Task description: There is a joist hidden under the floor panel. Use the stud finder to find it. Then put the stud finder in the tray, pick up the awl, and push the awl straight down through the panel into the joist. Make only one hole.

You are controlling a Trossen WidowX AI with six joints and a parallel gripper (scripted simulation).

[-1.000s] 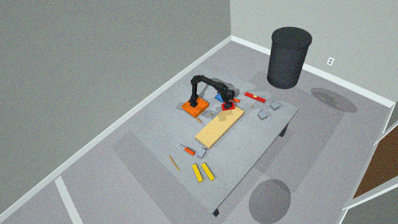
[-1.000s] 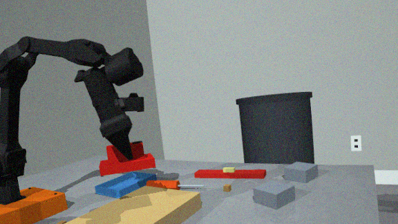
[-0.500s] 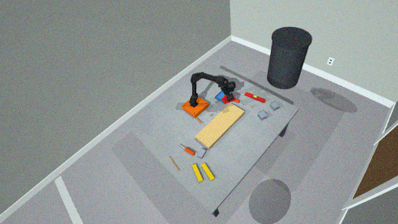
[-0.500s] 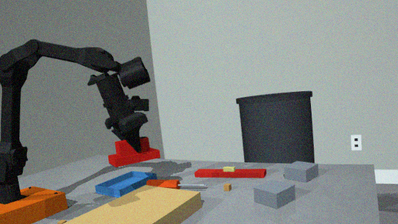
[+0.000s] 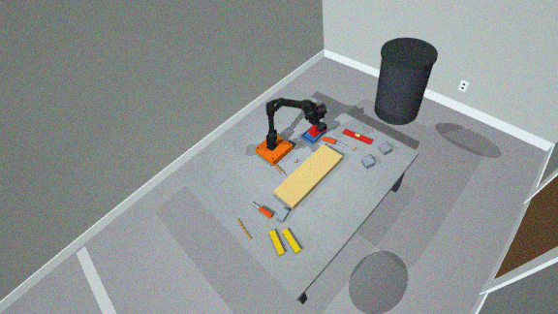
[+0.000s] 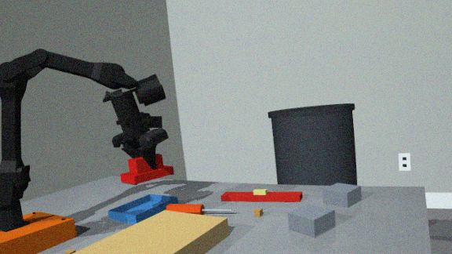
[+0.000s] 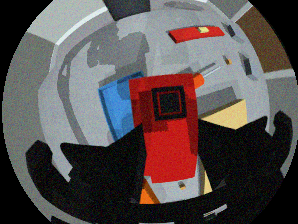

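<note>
Right now the blue tray is 70 mm behind my gripper tip, 20 mm to the left of it and 120 mm below it. Round my gripper tip: awl: 50 mm behind, 390 mm to the right, 130 mm below; red stud finder: 10 mm to the left, 20 mm above; red level: 230 mm ahead, 180 mm to the left, 120 mm below.
</note>
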